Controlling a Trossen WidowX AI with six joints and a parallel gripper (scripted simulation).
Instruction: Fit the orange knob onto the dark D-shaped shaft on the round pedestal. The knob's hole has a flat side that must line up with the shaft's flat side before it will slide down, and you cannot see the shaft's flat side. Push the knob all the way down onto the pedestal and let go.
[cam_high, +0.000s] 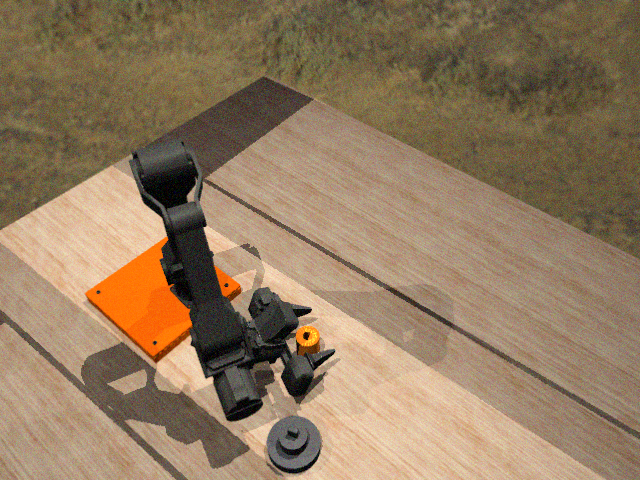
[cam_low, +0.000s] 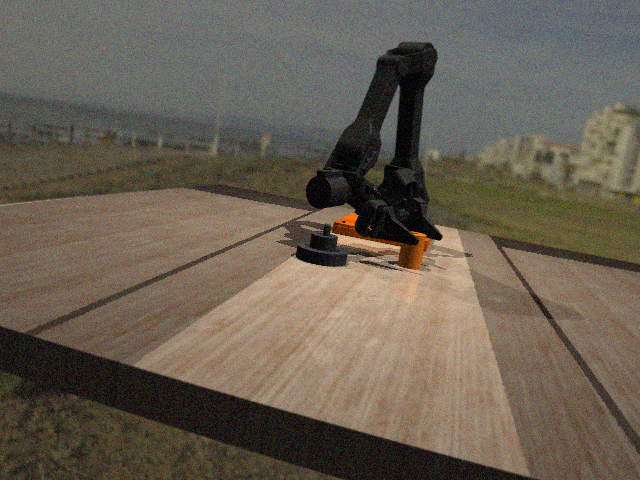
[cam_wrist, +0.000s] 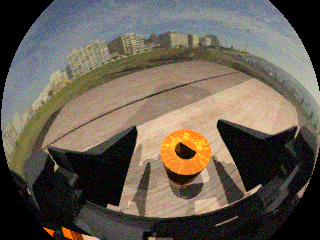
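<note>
My gripper tip is 30 mm to the left of the orange knob, 20 mm above it and 10 mm past it. The rest, counted from my gripper tip: dark round pedestal 160 mm to the right, 100 mm ahead, 20 mm below.
</note>
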